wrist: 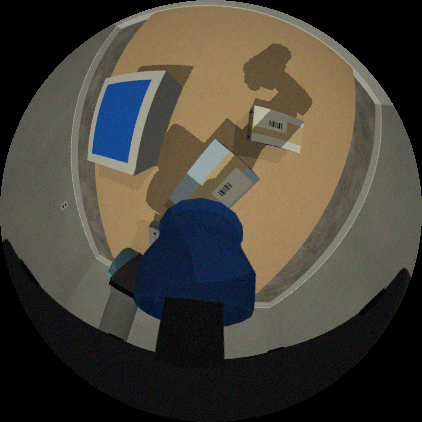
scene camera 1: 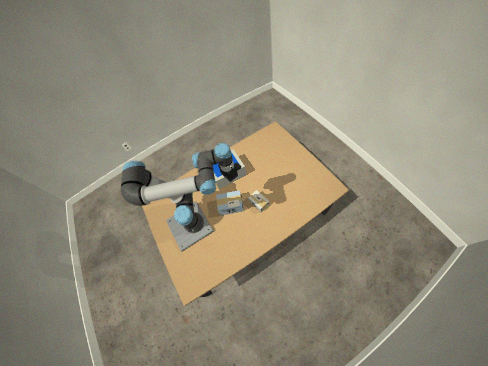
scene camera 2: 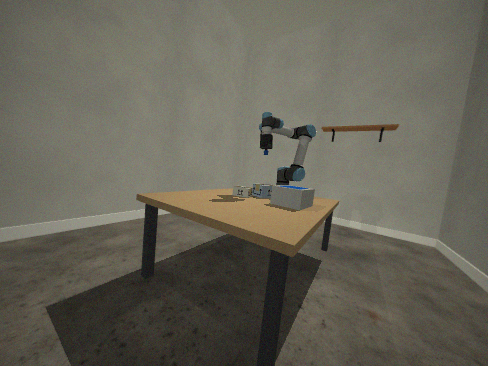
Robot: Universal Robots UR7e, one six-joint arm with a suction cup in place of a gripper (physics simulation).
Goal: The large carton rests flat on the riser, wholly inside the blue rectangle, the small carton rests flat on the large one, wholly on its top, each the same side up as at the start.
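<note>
The large light-blue carton point(scene camera 1: 230, 202) point(scene camera 2: 262, 191) point(wrist: 212, 167) lies flat on the table, its taped, barcoded face up; the cup hides part of it in the wrist view. The small whitish carton point(scene camera 1: 259, 200) point(scene camera 2: 242, 191) point(wrist: 275, 127) lies flat on the table beside it, with a gap between them. The grey riser point(scene camera 1: 242, 175) point(scene camera 2: 292, 199) point(wrist: 155, 125) has the blue rectangle point(scene camera 2: 296, 187) point(wrist: 120, 120) on top, with no carton on it. My gripper, a blue suction cup point(scene camera 2: 266, 152) point(wrist: 200, 220), is open, holds nothing and hangs high above the table.
The wooden table point(scene camera 1: 300, 165) point(scene camera 2: 215, 212) carries everything. The arm's grey base plate point(scene camera 1: 180, 237) is bolted near one end of it, close to the large carton. A wall shelf point(scene camera 2: 360, 128) is behind the arm in the second scene view.
</note>
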